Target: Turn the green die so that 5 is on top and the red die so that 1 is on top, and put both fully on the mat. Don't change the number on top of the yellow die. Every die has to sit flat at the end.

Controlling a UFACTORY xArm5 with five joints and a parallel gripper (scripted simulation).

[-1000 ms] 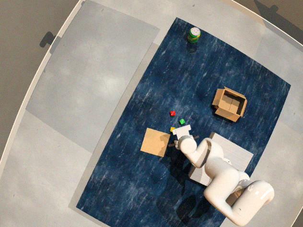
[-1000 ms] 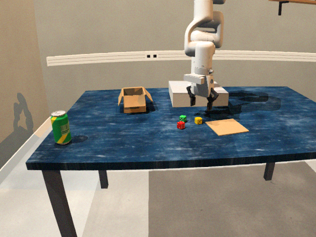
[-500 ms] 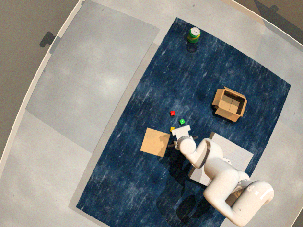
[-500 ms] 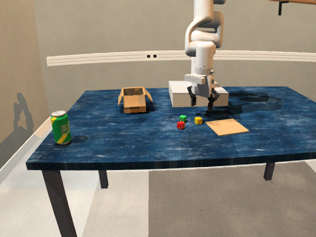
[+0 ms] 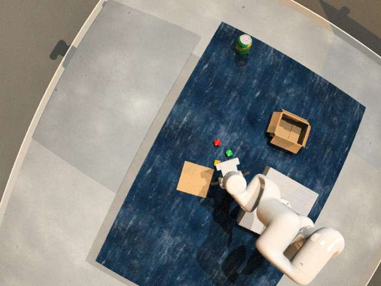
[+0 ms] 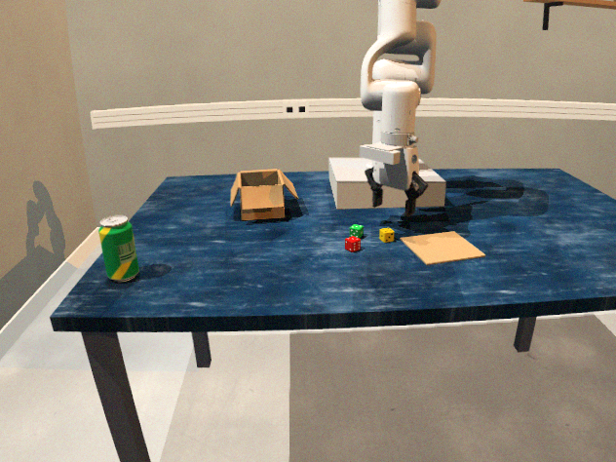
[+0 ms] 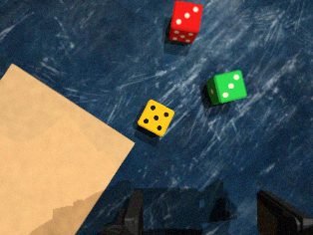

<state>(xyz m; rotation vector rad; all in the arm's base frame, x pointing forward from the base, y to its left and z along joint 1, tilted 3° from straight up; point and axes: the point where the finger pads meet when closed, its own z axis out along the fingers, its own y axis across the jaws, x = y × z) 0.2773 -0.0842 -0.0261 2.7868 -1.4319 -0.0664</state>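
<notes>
Now: the green die 100 mm to the right of my hand, 40 mm below it and 30 mm ahead of it. Round my hand: red die 130 mm to the right, 100 mm ahead, 40 mm below; mat 140 mm ahead, 70 mm to the left, 50 mm below; yellow die 70 mm ahead, 40 mm to the right, 40 mm below.
</notes>
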